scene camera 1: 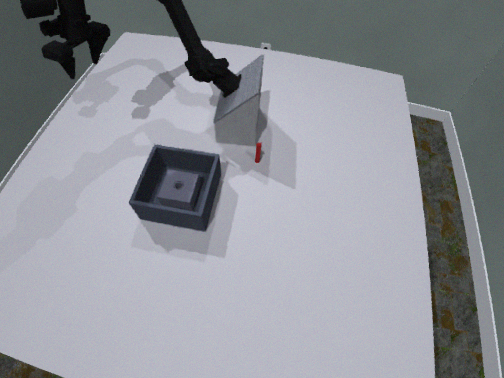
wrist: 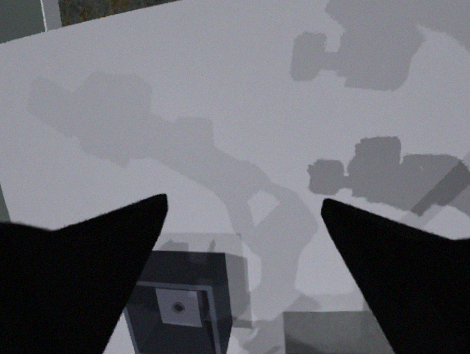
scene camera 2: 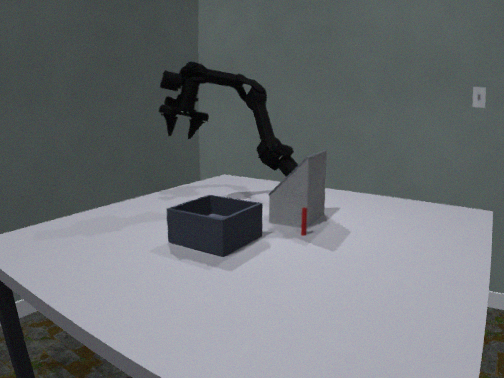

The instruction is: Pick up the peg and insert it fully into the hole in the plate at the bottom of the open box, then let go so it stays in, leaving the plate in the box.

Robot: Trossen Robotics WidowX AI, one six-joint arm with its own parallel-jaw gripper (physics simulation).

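Places are measured from the arm's base along level axes (x ahead, y left, z up), in millimetres.
Pixels of known places: gripper, fingertip midpoint: (scene camera 1: 84, 70) (wrist: 245, 204) (scene camera 2: 179, 137); arm's base, origin of the base link: (scene camera 1: 232, 86) (scene camera 2: 295, 175).
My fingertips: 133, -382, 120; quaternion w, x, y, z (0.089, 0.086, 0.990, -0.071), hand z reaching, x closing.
Ahead of a thing's pixels: the offset from my fingertips to its middle, as dx, dy, dz. "spot": to the spot under its first point. Level surfaces: height alone.
A red peg @[+38, +487, -218] (scene camera 1: 258, 152) (scene camera 2: 304, 221) stands upright on the table beside the grey wedge base; it does not show in the wrist view. The open dark box @[+196, +287, -209] (scene camera 1: 172, 218) (scene camera 2: 196, 233) (wrist: 220, 320) stands on the table, to the left of the peg in both scene views. The plate @[+196, +287, -224] (scene camera 1: 172, 193) (wrist: 168, 311) lies flat on the box's bottom, with a small round hole @[spot: +189, +283, -213] (scene camera 1: 178, 185) (wrist: 178, 307) in it. My gripper (scene camera 1: 85, 71) (scene camera 2: 179, 137) (wrist: 245, 204) is open and empty, fingers pointing down, high above the table and away from both box and peg.
The grey wedge base (scene camera 1: 237, 125) (scene camera 2: 290, 206) (wrist: 330, 330) carries the arm and stands close behind the peg. The white table @[dz -258] (scene camera 1: 320, 260) (scene camera 2: 350, 290) (wrist: 210, 60) bears everything, with arm shadows across its far left part.
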